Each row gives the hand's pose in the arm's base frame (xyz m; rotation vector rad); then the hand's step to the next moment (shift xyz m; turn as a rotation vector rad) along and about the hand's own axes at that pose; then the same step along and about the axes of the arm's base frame.
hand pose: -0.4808 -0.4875 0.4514 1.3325 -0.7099 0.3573
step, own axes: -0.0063 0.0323 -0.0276 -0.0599 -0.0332 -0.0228
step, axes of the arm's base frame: -0.0173 0.0348 0.0183 -0.0180 0.0238 -0.0657
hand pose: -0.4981 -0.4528 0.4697 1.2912 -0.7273 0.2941
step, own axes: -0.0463 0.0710 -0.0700 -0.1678 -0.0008 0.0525
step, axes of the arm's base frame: -0.0531 0.0945 0.0181 -0.1418 -0.0173 -0.1025
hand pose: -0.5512 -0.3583 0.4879 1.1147 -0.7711 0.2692
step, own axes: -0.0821 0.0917 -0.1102 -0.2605 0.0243 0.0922
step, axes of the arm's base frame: -0.0635 0.1518 -0.0150 -0.2389 -0.0251 -0.1388
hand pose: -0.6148 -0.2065 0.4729 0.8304 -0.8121 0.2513
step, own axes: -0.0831 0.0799 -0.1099 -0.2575 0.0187 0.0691
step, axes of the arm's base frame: -0.0365 0.1430 -0.0599 -0.2216 -0.0120 -0.1490
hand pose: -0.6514 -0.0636 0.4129 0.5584 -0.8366 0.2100
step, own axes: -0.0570 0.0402 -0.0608 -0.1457 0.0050 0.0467
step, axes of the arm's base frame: -0.0141 0.0690 -0.0600 -0.1281 -0.0156 -0.0824
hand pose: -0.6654 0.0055 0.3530 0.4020 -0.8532 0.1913
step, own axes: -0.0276 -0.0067 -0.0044 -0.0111 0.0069 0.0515
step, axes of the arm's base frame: -0.0126 -0.0044 -0.0254 -0.0450 -0.0153 0.0237
